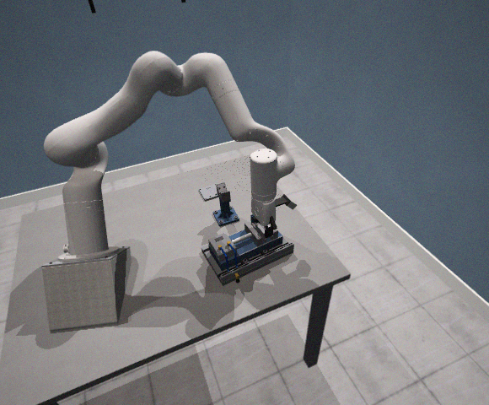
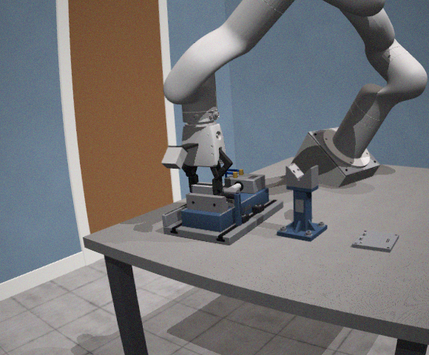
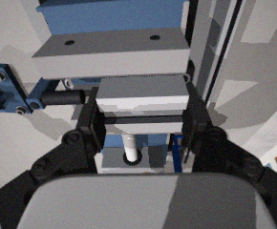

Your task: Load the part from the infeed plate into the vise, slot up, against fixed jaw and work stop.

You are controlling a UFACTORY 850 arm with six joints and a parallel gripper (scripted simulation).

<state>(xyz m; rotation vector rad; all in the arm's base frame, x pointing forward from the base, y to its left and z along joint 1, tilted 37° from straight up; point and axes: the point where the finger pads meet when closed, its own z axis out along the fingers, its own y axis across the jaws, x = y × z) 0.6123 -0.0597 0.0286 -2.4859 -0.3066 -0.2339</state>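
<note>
My hand is 10 mm above the part. Round my hand: fixed jaw: 30 mm ahead, 30 mm to the left, 30 mm below; moving jaw: 40 mm behind, 10 mm to the left, 30 mm below; work stop: 20 mm behind, 60 mm to the left, 20 mm below.
</note>
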